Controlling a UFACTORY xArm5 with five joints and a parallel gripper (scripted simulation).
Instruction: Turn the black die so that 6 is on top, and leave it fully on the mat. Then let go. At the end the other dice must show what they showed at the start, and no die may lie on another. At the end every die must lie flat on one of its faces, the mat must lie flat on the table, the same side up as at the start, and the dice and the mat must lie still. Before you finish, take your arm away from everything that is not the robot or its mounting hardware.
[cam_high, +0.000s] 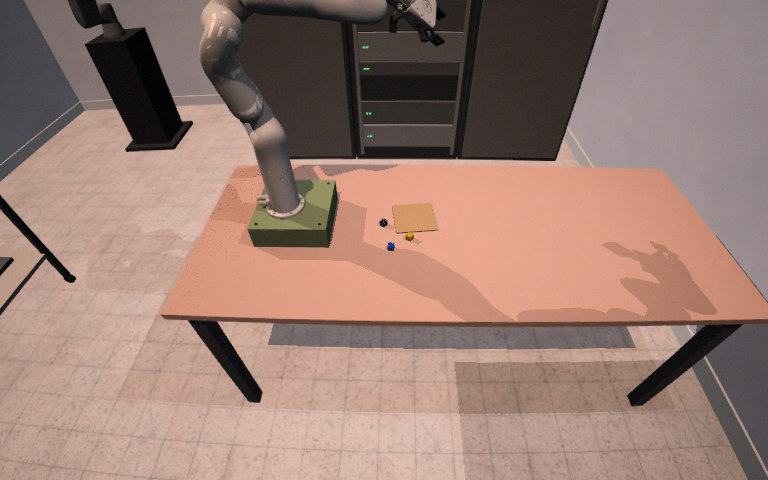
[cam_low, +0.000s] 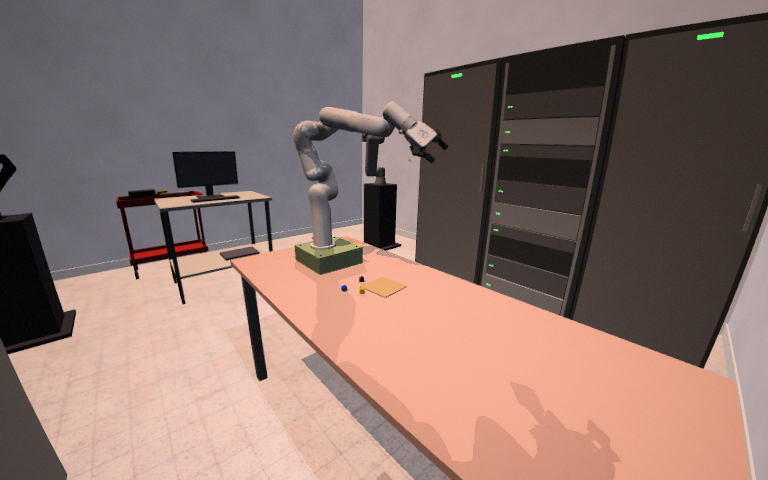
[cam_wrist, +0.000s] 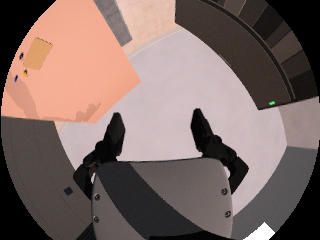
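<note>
Right now the blue die is 15 cm behind my hand, 37 cm to the right of it and 54 cm below it. Round my hand: yellow die: 9 cm behind, 33 cm to the right, 54 cm below; then black die: 18 cm behind, 26 cm to the right, 54 cm below; then tan mat: 7 cm behind, 23 cm to the right, 55 cm below.
</note>
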